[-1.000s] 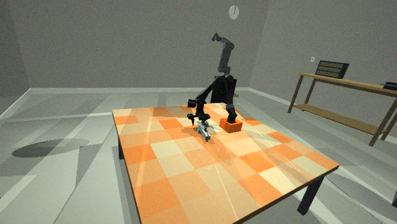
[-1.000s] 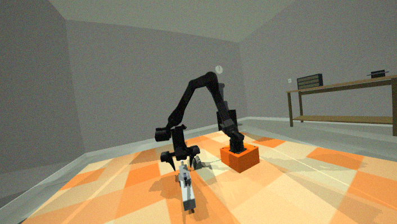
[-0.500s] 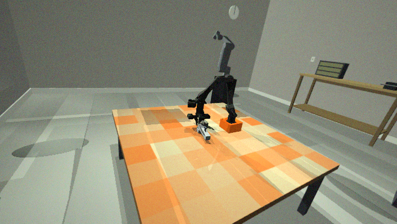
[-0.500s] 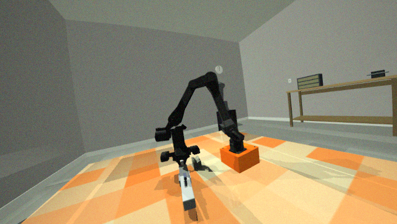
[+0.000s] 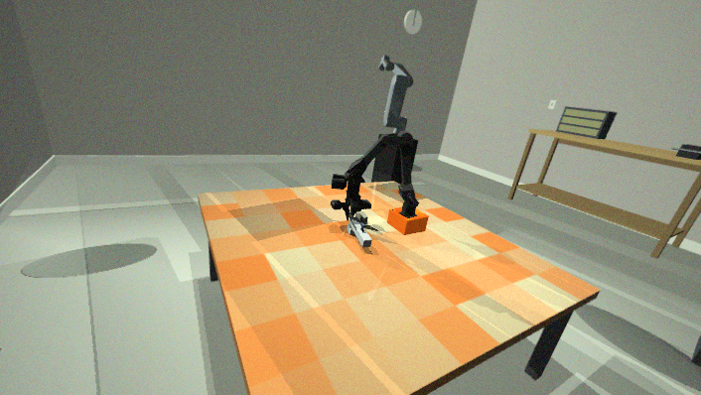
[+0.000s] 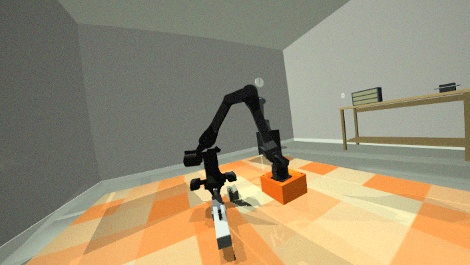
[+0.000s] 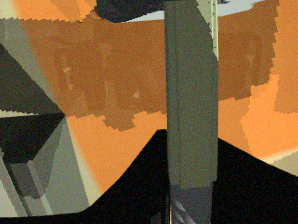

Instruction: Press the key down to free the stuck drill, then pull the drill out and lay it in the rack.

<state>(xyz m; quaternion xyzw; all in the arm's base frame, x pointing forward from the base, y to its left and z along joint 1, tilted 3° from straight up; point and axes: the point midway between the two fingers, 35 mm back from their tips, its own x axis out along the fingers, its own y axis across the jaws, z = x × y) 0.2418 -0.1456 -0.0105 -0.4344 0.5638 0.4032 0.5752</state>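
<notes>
Right now the grey rack is 8 cm behind my gripper tip. The rest, counted from my gripper tip: grey block 4 cm ahead, 13 cm to the left, 1 cm above; thin dark blue drill 5 cm ahead, 16 cm to the left, 3 cm above.
</notes>
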